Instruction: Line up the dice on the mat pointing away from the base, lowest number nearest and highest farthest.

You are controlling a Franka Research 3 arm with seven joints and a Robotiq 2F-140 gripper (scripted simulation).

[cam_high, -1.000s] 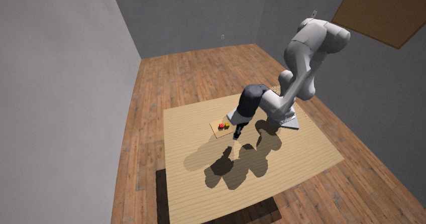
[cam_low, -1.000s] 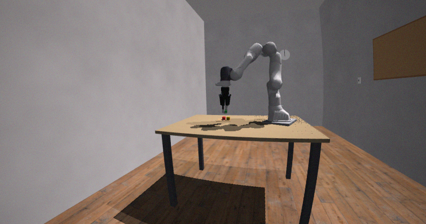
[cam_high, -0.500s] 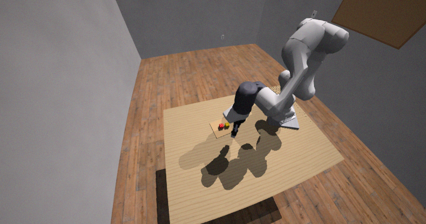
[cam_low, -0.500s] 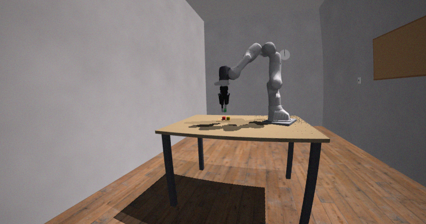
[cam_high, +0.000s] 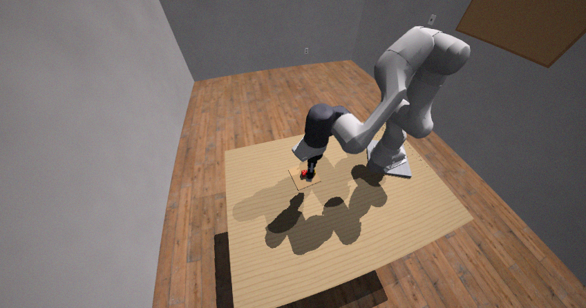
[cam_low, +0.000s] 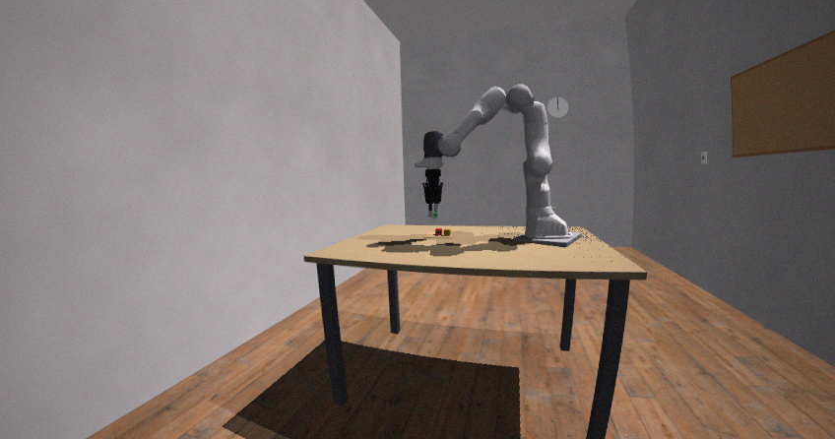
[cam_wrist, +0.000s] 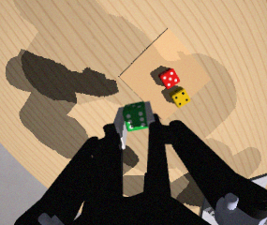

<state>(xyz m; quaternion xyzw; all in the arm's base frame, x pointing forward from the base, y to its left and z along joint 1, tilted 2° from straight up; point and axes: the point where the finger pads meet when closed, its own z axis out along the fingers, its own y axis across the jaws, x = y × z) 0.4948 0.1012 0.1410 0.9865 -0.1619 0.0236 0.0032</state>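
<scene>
My hand is 8 cm to the left of the red die and 12 cm above it. Round my hand: yellow die (4 cm behind, 8 cm to the right, 12 cm below); then green die (2 cm below); then tan mat (7 cm to the right, 14 cm below).
</scene>
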